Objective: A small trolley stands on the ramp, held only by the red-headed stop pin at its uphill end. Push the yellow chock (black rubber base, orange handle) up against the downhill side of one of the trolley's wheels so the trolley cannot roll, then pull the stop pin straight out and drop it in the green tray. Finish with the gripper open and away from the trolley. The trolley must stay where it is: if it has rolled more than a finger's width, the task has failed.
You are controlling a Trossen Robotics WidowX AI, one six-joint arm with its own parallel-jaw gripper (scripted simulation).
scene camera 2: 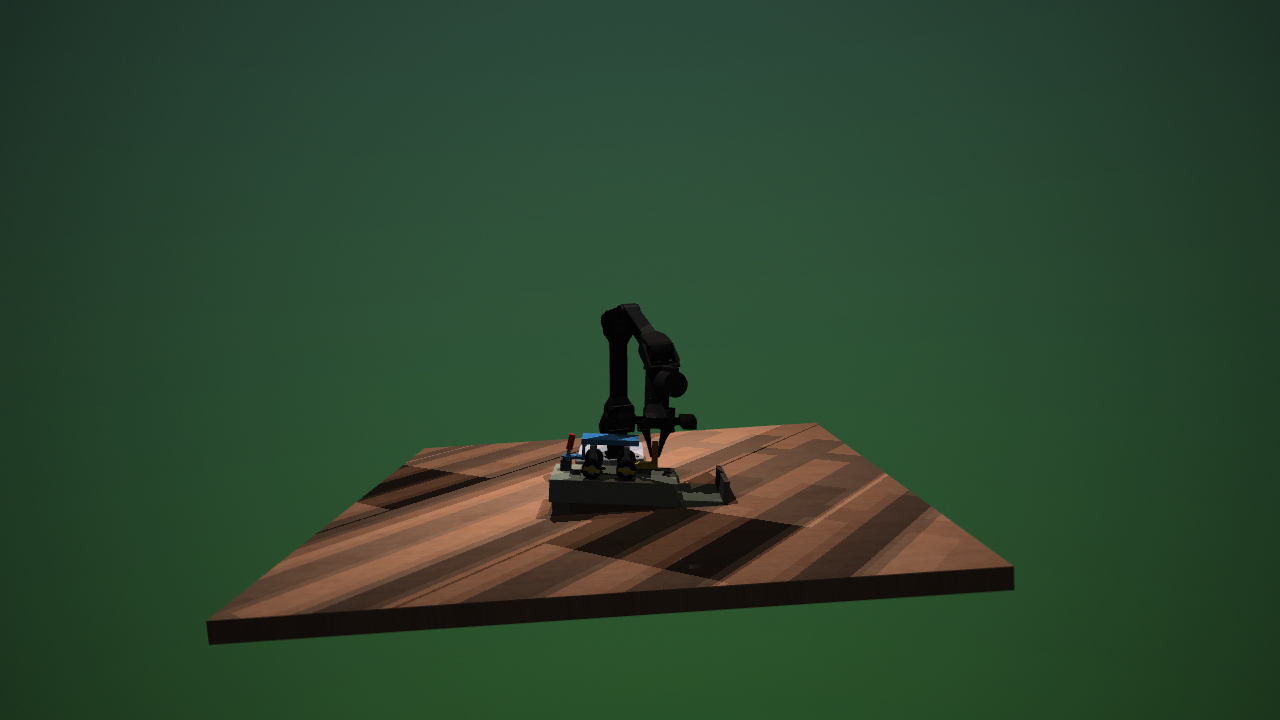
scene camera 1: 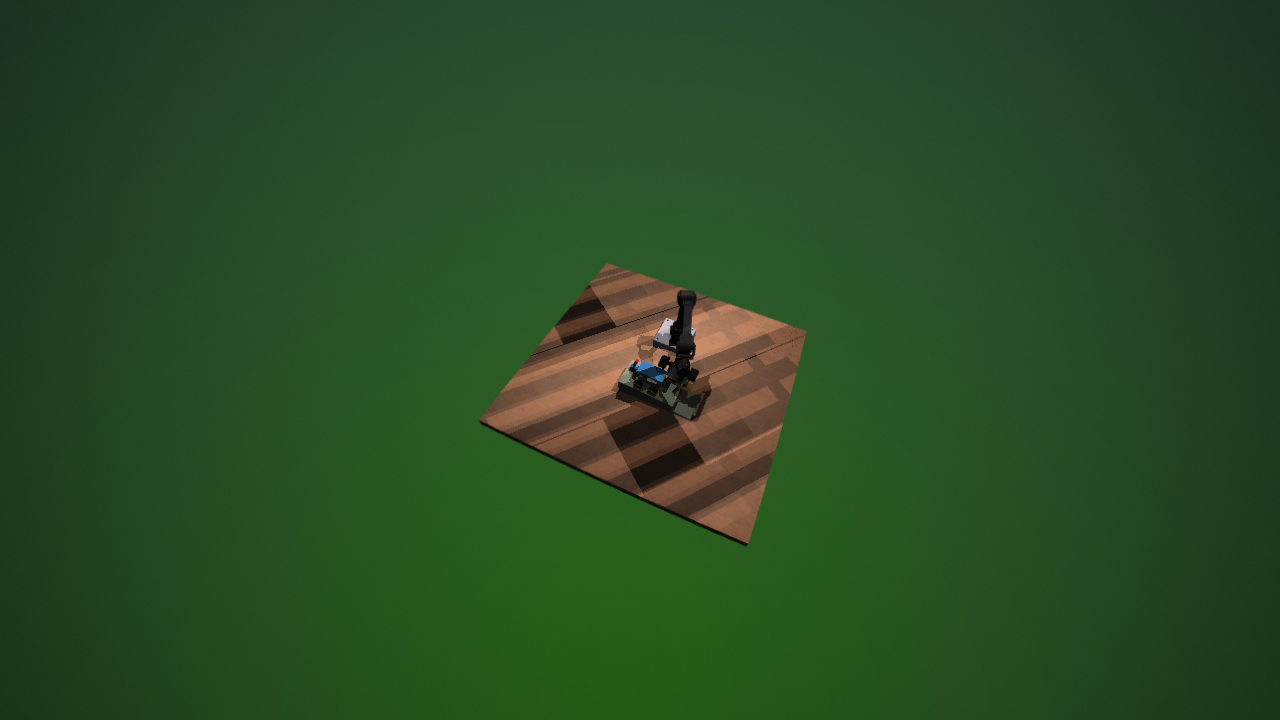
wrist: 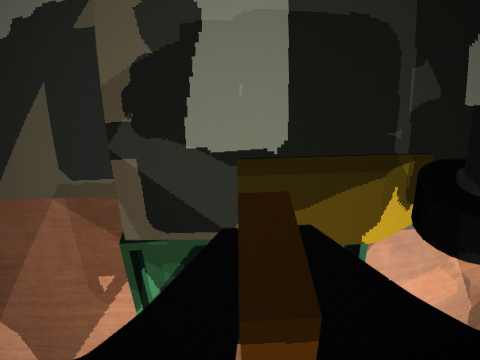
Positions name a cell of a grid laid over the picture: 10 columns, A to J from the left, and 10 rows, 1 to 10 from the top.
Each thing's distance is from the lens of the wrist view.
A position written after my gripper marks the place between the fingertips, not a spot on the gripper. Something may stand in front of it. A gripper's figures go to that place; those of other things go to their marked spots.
my gripper (wrist: F7): 10 cm
ramp (wrist: D3): 12 cm
green tray (wrist: D8): 21 cm
The marked spots on the ramp and the green tray are 11 cm apart.
